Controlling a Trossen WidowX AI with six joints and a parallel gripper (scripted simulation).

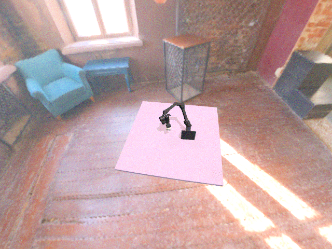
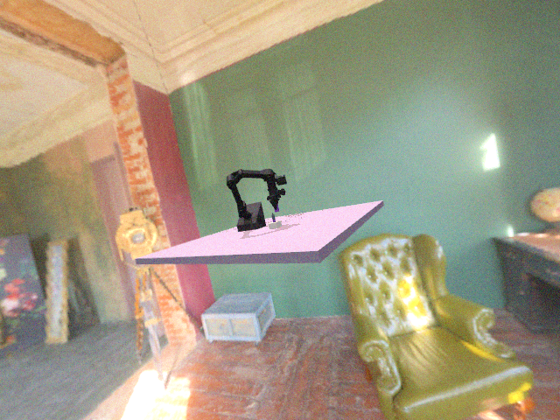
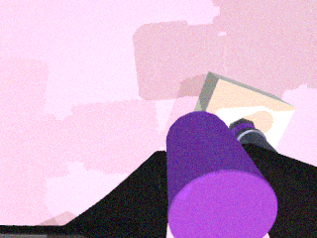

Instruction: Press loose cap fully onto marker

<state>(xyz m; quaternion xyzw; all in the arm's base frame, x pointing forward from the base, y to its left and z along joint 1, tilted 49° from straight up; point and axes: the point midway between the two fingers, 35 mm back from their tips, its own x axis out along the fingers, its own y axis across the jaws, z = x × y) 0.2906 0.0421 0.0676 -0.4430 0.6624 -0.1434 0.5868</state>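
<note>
Now: gripper tip 1 cm past the pale holder block, 5 cm to the left of it and 10 cm above it. Round my gripper tip: purple cap (1 cm above).
</note>
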